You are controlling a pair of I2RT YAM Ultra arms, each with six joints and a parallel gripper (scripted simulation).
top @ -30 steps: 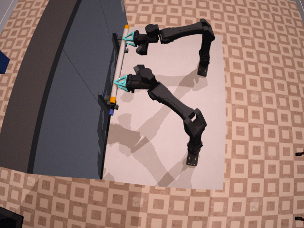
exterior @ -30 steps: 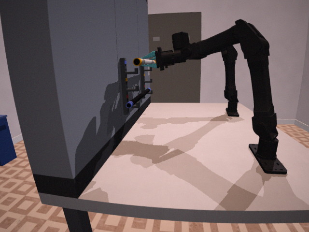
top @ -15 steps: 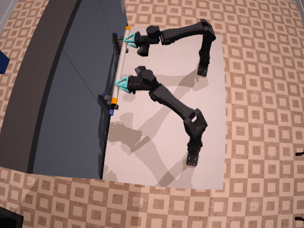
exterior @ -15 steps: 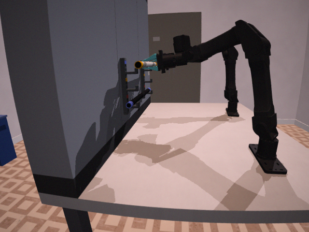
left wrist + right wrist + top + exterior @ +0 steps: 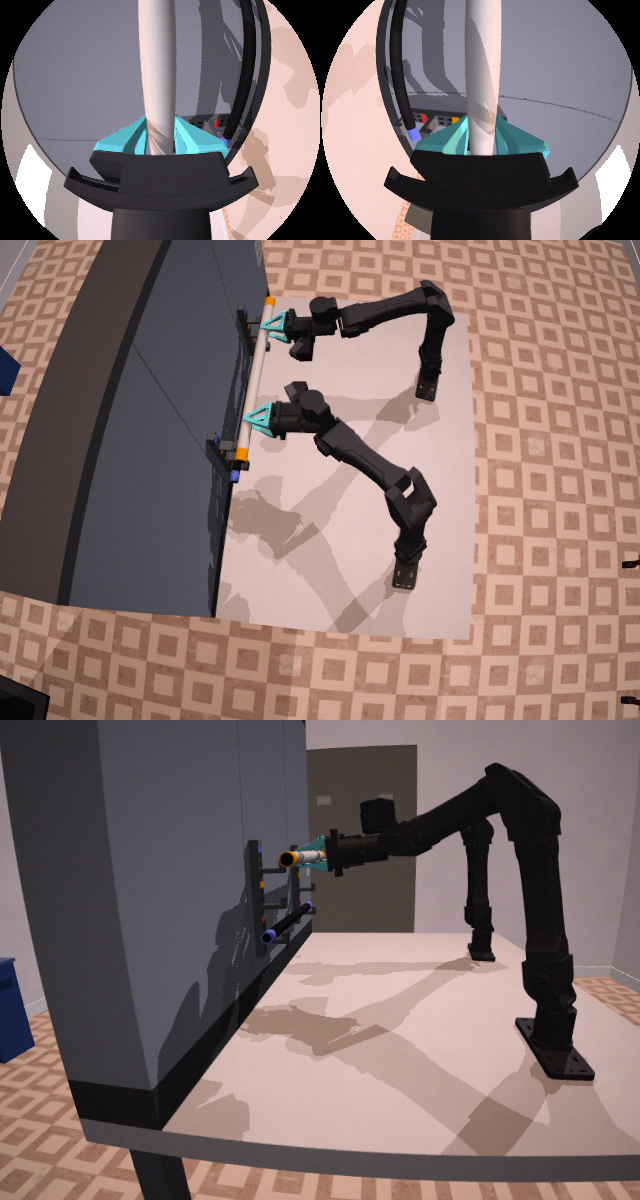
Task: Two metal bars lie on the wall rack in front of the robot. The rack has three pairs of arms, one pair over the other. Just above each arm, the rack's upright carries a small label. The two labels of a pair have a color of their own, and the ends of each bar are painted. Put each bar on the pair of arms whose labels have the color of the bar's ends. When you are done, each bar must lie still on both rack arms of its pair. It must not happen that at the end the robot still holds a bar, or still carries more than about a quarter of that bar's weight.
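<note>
The pale metal bar lies 14 cm to the right of my left hand and 2 cm ahead of it. Round my left hand: dark metal bar: 16 cm below, 13 cm to the right, 6 cm ahead; tall grey wall panel: 16 cm ahead, 11 cm above, 8 cm to the right.
Now: right hand 140 mm to the right of the pale metal bar and 10 mm past it. Round my right hand: dark metal bar (160 mm to the left, 160 mm below, 30 mm ahead); then tall grey wall panel (210 mm to the left, 130 mm ahead, 110 mm above).
</note>
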